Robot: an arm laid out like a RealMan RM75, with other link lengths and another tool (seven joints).
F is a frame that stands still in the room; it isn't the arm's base.
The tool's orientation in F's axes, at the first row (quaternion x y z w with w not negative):
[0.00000, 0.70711, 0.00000, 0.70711]
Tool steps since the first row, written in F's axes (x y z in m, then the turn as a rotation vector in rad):
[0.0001, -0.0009, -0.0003, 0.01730, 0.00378, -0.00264]
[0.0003, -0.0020, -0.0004, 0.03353, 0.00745, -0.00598]
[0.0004, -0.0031, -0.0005, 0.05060, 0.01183, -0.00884]
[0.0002, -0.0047, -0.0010, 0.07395, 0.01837, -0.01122]
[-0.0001, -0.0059, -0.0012, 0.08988, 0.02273, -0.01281]
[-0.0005, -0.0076, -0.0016, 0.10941, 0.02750, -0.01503]
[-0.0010, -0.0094, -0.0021, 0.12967, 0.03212, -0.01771]
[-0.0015, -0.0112, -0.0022, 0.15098, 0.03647, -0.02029]
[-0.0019, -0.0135, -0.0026, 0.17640, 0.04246, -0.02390]
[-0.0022, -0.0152, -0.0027, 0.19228, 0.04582, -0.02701]
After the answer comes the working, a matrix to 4 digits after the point.
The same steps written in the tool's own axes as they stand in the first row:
[0.0003, -0.0009, 0.0001, 0.00264, 0.00378, 0.01730]
[0.0004, -0.0020, 0.0003, 0.00598, 0.00745, 0.03353]
[0.0005, -0.0031, 0.0004, 0.00884, 0.01183, 0.05060]
[0.0010, -0.0047, 0.0002, 0.01122, 0.01837, 0.07395]
[0.0012, -0.0059, -0.0001, 0.01281, 0.02273, 0.08988]
[0.0016, -0.0076, -0.0005, 0.01503, 0.02750, 0.10941]
[0.0021, -0.0094, -0.0010, 0.01771, 0.03212, 0.12967]
[0.0022, -0.0112, -0.0015, 0.02029, 0.03647, 0.15098]
[0.0026, -0.0135, -0.0019, 0.02390, 0.04246, 0.17640]
[0.0027, -0.0152, -0.0022, 0.02701, 0.04582, 0.19228]

The tool's axes in the first row as the columns of a matrix, in F's axes (rounded; the answer above uses it unrounded):
[0.0000, 0.0000, 1.0000]
[0.0000, 1.0000, 0.0000]
[-1.0000, 0.0000, 0.0000]

